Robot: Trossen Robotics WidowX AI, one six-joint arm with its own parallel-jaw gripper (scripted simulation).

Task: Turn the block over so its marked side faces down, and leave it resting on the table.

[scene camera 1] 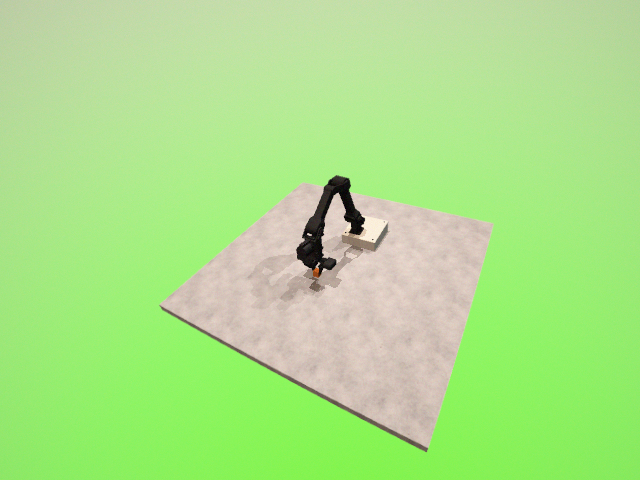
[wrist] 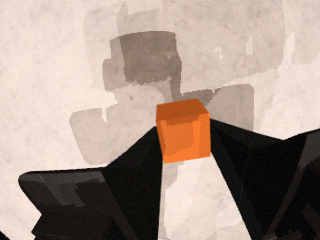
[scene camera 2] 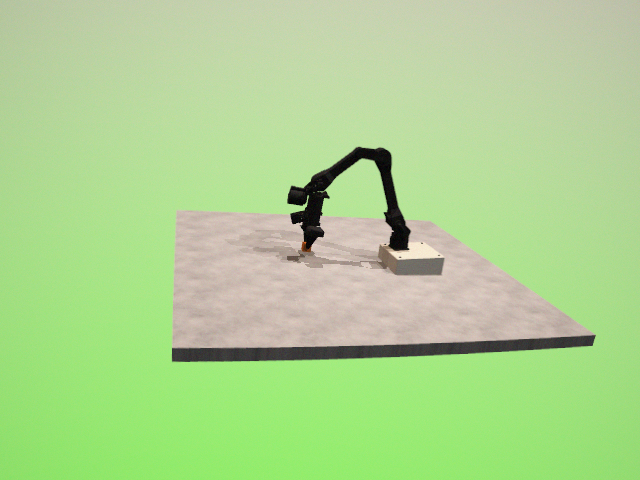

Note:
My gripper [scene camera 2: 306,247] holds an orange block [wrist: 182,126].
My gripper is seen too in the wrist view [wrist: 181,128].

